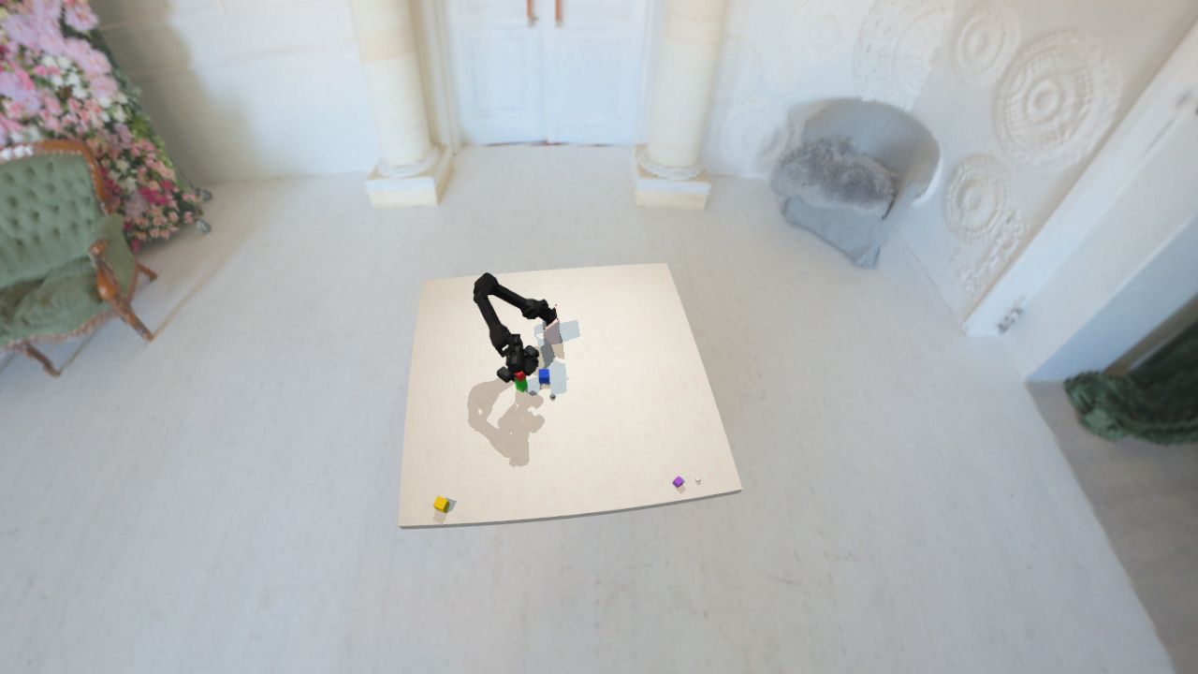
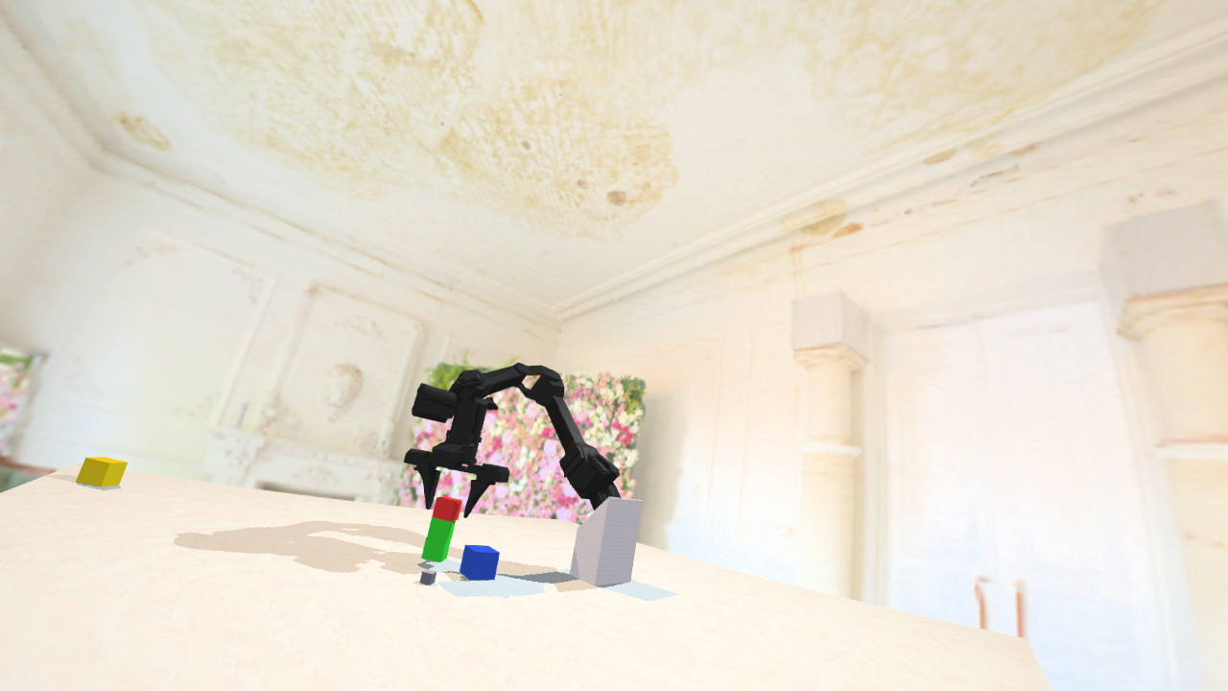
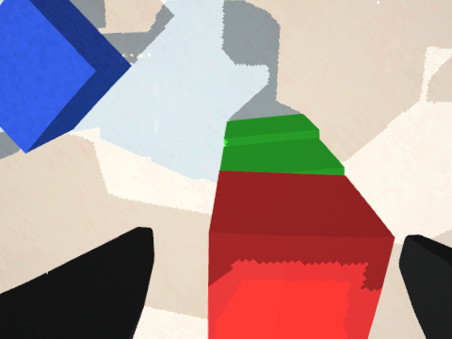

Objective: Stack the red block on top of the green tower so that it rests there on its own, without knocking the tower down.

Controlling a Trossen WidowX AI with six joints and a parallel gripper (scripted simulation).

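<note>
My gripper tip is 1 cm below the red block. The rest, counted from my gripper tip: yellow cube (50 cm ahead, 35 cm to the right, 6 cm below); then blue block (10 cm to the left, 6 cm below, 2 cm behind); then small grey cube (12 cm to the left, 7 cm below, 7 cm ahead).
</note>
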